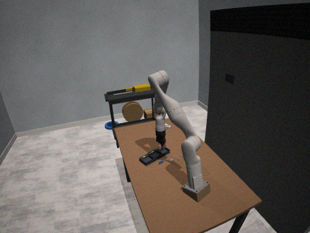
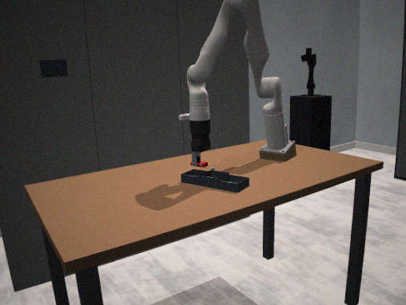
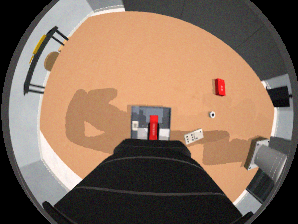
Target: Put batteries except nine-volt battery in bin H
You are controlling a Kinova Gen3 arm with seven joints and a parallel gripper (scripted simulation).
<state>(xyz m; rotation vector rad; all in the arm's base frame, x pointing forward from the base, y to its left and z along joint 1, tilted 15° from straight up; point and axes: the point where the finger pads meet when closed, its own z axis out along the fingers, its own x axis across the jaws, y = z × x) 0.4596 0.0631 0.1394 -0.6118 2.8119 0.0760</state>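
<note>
My gripper is now 12 cm past the blue battery, 6 cm to the right of it and 7 cm above it. From my hand the other things lie so: red piece 1 cm below; long bin 3 cm behind, 8 cm to the left, 6 cm below; white piece 10 cm behind, 2 cm to the right, 7 cm below.
</note>
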